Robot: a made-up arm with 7 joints. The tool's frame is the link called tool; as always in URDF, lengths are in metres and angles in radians. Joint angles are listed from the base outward.
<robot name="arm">
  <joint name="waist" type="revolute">
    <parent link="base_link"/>
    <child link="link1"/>
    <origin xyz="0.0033 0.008 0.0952"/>
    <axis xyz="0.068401 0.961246 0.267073"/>
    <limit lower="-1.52" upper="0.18"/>
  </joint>
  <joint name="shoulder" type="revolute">
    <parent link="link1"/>
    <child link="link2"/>
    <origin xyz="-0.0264 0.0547 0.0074"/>
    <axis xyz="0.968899 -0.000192 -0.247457"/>
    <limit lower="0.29" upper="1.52"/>
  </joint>
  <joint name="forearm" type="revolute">
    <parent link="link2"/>
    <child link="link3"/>
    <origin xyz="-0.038 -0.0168 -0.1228"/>
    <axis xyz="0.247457 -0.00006 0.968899"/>
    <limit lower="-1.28" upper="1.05"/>
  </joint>
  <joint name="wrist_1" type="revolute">
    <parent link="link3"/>
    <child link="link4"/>
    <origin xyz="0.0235 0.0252 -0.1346"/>
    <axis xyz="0.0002 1 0.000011"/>
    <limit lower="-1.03" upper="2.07"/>
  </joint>
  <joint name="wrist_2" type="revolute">
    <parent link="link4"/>
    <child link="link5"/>
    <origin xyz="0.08 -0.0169 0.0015"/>
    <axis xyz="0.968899 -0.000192 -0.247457"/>
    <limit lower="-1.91" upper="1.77"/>
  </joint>
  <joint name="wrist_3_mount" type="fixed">
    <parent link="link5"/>
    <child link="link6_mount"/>
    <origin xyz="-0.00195 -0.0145 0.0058"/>
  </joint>
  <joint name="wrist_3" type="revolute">
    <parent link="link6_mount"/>
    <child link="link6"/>
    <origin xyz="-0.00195 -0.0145 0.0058"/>
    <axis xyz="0.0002 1 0.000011"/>
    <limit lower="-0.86" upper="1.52"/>
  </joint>
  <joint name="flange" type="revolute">
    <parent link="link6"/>
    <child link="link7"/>
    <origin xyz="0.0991 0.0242 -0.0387"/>
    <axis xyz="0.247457 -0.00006 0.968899"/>
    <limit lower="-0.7" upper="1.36"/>
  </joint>
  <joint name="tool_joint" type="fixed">
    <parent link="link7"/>
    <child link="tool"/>
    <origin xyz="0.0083 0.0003 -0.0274" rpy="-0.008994 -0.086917 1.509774"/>
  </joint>
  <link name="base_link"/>
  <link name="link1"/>
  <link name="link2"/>
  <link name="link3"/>
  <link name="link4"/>
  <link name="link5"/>
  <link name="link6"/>
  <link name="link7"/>
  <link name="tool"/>
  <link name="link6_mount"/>
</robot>
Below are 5 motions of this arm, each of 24 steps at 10 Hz.
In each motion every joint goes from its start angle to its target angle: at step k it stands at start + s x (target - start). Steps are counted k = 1, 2, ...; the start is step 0. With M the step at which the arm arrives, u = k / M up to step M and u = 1 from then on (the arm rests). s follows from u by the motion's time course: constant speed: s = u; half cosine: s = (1 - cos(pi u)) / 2; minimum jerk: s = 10 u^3 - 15 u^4 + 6 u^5.
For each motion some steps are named. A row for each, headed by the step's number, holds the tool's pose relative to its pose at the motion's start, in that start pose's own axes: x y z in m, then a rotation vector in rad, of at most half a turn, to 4 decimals.
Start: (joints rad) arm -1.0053 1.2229 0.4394 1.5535 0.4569 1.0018 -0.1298
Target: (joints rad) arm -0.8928 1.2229 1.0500 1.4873 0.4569 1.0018 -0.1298
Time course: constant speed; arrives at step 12
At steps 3, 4, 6, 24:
3: -0.0034 -0.0069 -0.0071 -0.0203 0.1022 -0.0780
4: -0.0046 -0.0091 -0.0094 -0.0269 0.1369 -0.1032
6: -0.0069 -0.0133 -0.0139 -0.0400 0.2072 -0.1526
24: -0.0139 -0.0246 -0.0266 -0.0781 0.4253 -0.2915

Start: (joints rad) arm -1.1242 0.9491 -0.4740 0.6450 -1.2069 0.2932 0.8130
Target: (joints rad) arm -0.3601 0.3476 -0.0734 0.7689 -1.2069 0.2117 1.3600
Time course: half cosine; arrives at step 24
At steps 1, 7, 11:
1: -0.0002 0.0005 -0.0013 0.0038 -0.0003 0.0019
7: -0.0039 0.0253 -0.0574 0.1796 -0.0203 0.0954
11: 0.0007 0.0664 -0.1240 0.4126 -0.0676 0.2356

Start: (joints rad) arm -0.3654 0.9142 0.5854 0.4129 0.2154 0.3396 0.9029
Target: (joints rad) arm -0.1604 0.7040 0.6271 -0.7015 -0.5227 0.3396 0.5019
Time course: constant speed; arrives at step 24
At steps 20, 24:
20: 0.0582 0.0716 0.0978 -0.2413 1.0417 -0.3640
24: 0.0824 0.0923 0.1131 -0.3426 1.2340 -0.4624

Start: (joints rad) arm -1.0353 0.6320 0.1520 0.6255 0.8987 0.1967 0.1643
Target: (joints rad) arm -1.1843 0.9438 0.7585 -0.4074 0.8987 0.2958 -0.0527
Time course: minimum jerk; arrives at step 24
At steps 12, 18, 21, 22, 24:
12: 0.1584 0.0270 -0.0383 0.0144 0.0021 0.6102
18: 0.2511 0.1103 -0.0525 0.0139 -0.0907 1.1006
21: 0.2643 0.1332 -0.0528 0.0135 -0.1232 1.2075
22: 0.2658 0.1361 -0.0527 0.0134 -0.1276 1.2208
24: 0.2664 0.1375 -0.0527 0.0134 -0.1296 1.2270

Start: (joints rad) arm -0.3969 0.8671 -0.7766 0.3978 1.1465 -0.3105 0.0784
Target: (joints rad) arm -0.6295 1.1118 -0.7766 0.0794 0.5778 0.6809 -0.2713
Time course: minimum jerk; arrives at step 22
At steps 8, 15, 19, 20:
8: 0.0170 0.0349 -0.0453 0.2724 0.0674 0.0077
15: 0.0344 0.1255 -0.1058 0.7636 0.3728 0.0234
19: 0.0345 0.1526 -0.1139 0.8797 0.5004 0.0239
20: 0.0345 0.1548 -0.1144 0.8886 0.5116 0.0238

